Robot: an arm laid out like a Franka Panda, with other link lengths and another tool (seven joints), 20 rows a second.
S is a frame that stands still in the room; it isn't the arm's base.
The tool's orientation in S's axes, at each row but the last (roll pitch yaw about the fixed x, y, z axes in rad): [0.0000 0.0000 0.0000]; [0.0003 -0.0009 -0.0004]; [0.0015 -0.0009 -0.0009]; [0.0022 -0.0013 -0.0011]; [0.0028 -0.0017 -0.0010]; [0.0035 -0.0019 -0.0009]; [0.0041 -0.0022 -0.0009]
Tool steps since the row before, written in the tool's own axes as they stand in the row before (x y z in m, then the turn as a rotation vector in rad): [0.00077 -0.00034 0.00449 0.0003 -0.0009 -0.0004]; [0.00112 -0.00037 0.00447 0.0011 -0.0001 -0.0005]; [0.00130 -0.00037 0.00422 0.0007 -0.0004 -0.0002]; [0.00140 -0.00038 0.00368 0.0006 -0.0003 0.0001]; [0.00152 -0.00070 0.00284 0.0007 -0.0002 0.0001]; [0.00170 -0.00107 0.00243 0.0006 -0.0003 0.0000]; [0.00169 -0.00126 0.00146 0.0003 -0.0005 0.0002]
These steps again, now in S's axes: [0.00077 -0.00034 0.00449 0.0003 -0.0009 -0.0004]; [0.00112 -0.00037 0.00447 0.0011 -0.0001 -0.0005]; [0.00130 -0.00038 0.00422 0.0007 -0.0004 -0.0002]; [0.00139 -0.00039 0.00368 0.0006 -0.0003 0.0001]; [0.00151 -0.00071 0.00284 0.0007 -0.0002 0.0001]; [0.00169 -0.00108 0.00243 0.0006 -0.0003 0.0000]; [0.00169 -0.00127 0.00146 0.0003 -0.0005 0.0002]
